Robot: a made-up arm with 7 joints.
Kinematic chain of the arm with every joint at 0, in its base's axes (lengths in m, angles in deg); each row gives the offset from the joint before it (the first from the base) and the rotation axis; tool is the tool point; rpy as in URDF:
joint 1: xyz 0 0 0 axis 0.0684 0.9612 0.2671
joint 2: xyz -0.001 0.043 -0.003 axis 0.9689 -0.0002 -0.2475
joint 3: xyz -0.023 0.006 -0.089 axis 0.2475 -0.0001 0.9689
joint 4: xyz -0.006 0 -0.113 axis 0.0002 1 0
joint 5: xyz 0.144 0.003 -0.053 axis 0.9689 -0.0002 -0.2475
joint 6: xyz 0.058 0 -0.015 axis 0.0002 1 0
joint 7: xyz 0.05 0 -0.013 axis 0.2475 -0.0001 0.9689
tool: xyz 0 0 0 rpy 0 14.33 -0.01
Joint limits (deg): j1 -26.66..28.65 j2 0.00..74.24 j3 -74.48..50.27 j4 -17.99..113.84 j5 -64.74..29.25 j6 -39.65..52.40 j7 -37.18..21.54
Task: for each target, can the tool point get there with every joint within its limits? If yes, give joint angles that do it. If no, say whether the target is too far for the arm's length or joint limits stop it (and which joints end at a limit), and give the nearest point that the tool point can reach.
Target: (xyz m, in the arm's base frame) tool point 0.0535 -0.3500 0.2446
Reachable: no: joint limits stop it (at a limit: joint 1, joint 2, joint 4, joint 6) | nearest point 0.0835 -0.2047 -0.0918 | short by 0.368 m
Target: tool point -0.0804 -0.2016 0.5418
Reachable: no: too far | nearest point 0.1393 0.1942 0.1998 | short by 0.567 m
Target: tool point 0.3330 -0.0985 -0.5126
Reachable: no: too far | nearest point 0.2286 -0.0479 -0.3903 | short by 0.169 m
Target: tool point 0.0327 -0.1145 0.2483
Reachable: no: joint limits stop it (at a limit: joint 1, joint 2, joint 3, joint 4, joint 6) | nearest point 0.1478 0.1878 0.1946 | short by 0.328 m
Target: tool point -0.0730 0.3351 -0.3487
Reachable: yes | joints 8.33 36.42 15.15 64.80 -3.79 43.62 3.65
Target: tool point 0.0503 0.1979 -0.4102
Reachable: yes | joints 9.10 21.04 0.13 39.69 -30.89 -1.63 6.36
